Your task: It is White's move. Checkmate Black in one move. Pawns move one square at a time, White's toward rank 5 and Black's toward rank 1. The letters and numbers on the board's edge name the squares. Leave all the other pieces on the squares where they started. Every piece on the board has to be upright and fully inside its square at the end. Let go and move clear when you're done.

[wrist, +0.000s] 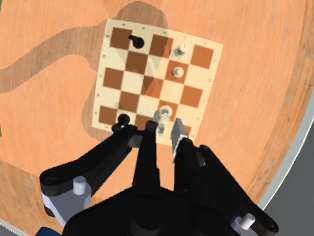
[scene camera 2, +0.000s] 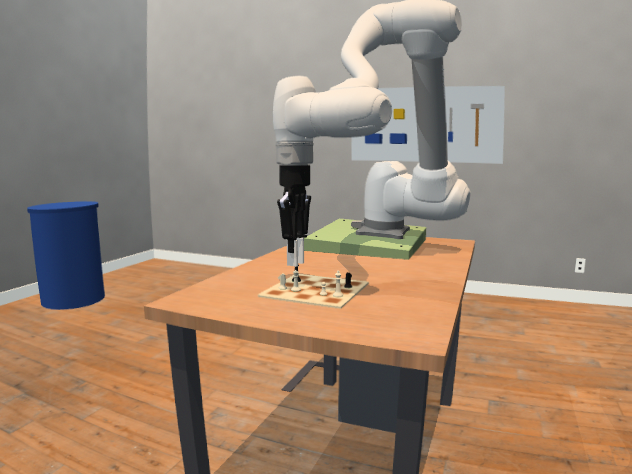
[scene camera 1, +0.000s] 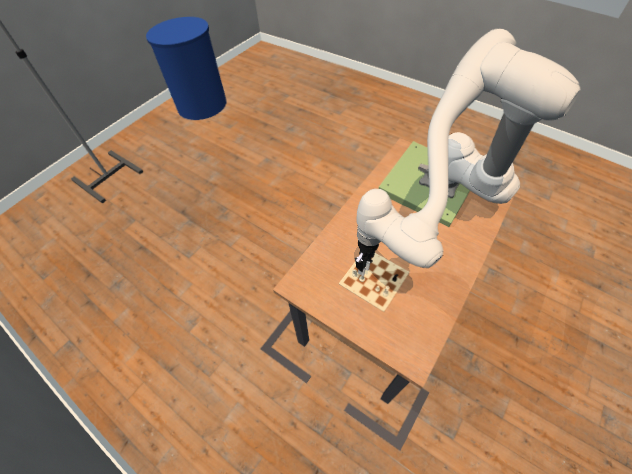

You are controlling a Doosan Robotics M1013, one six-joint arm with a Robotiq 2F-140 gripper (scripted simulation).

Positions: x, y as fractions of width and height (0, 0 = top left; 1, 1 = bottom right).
Scene:
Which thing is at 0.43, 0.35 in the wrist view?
A chessboard.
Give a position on a chessboard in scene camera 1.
At 0.60, 0.57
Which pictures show the chessboard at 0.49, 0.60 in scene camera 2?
The wrist view, scene camera 2 and scene camera 1: all of them.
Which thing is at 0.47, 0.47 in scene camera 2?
My gripper.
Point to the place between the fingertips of my gripper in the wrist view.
0.53, 0.52

